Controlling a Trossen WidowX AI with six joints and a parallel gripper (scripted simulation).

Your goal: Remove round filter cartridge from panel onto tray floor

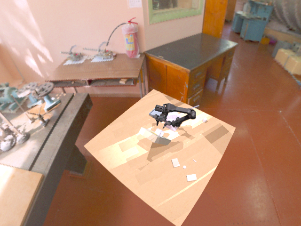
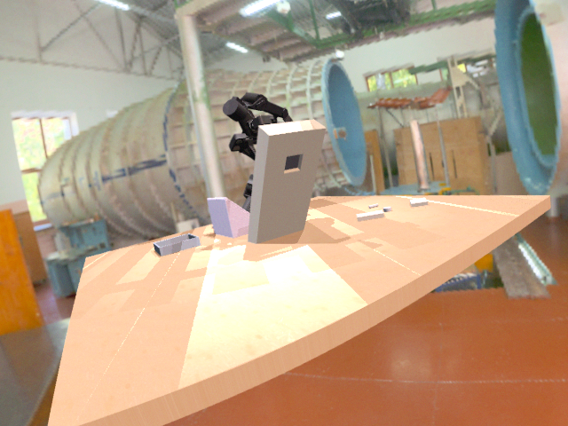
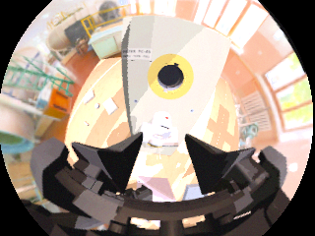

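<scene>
Right now the round filter cartridge is 50 mm below my gripper tip and 20 mm ahead of it. From my gripper tip the other things lie so: grey service panel 70 mm below, 60 mm ahead; shallow blue-grey tray 350 mm behind, 240 mm to the right, 240 mm below.
</scene>
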